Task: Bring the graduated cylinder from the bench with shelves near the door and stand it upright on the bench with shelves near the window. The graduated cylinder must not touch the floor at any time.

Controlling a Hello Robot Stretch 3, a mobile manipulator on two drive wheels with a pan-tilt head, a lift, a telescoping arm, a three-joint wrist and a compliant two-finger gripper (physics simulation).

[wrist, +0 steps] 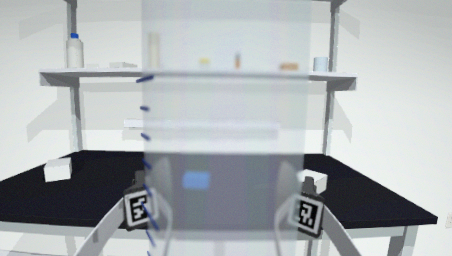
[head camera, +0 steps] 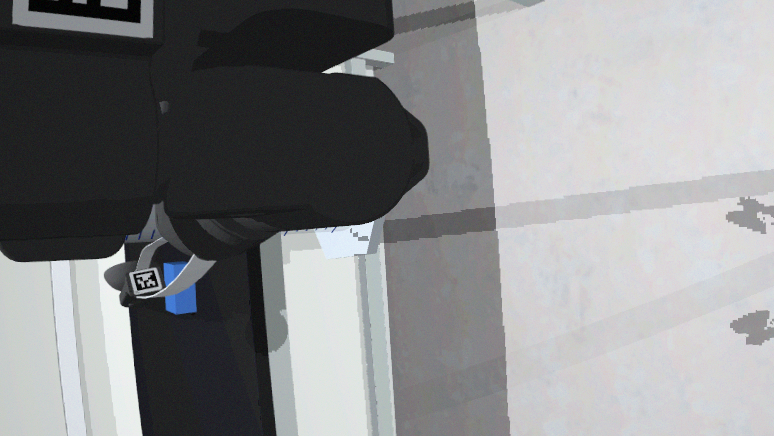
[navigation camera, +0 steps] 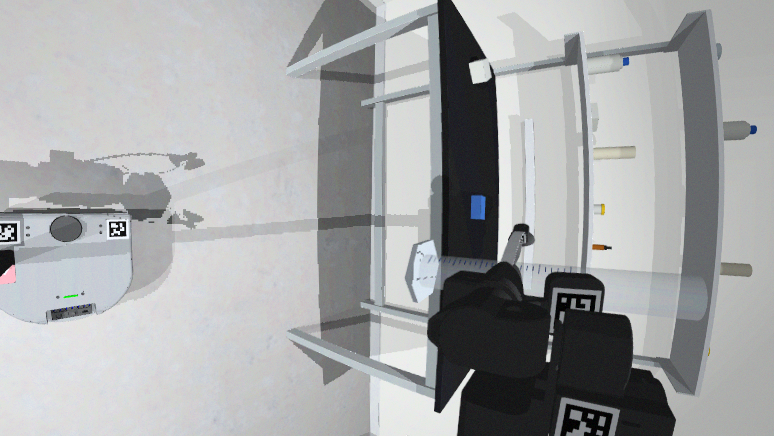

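Where they show: gripper, fingertip midpoint: (navigation camera: 520, 265); robot's base at its link origin: (navigation camera: 66, 227).
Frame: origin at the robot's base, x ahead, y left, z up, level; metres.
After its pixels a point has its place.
Note:
The graduated cylinder (head camera: 346, 243) {x 0.011, y -0.354, z 1.072 m} (navigation camera: 649, 292) {x -0.015, y -0.339, z 1.333 m} (wrist: 225, 115), clear with blue marks and a pale hexagonal base, is upright. My gripper (navigation camera: 511, 265) {x -0.021, y -0.470, z 1.185 m} (wrist: 224, 178) {x -0.021, y -0.470, z 1.185 m} is shut on its tube, one finger on each side in the wrist view; the arm and wrist hide much of it in the head view. A bench with shelves, its black top (head camera: 205, 373) {x 0.240, y -1.057, z 0.915 m} (navigation camera: 460, 135) {x 0.332, y -0.949, z 0.915 m} (wrist: 95, 187), stands beyond the cylinder. In the navigation view the base overlaps the bench's front rail; whether it is above or below the top's height is hard to tell. No window or door shows.
A blue box (head camera: 180, 295) {x 0.094, y -1.072, z 0.944 m} (navigation camera: 477, 207) {x 0.081, y -1.072, z 0.941 m} (wrist: 196, 180) lies mid-bench, a white box (navigation camera: 479, 71) {x 0.638, y -1.098, z 0.952 m} (wrist: 58, 170) at the left and another (wrist: 316, 181) at the right. The lower shelf (navigation camera: 584, 162) {x 0.310, y -1.523, z 1.353 m} (wrist: 95, 76) holds bottles and small items. The upper shelf (navigation camera: 698, 162) {x 0.287, y -1.463, z 1.810 m} is above.

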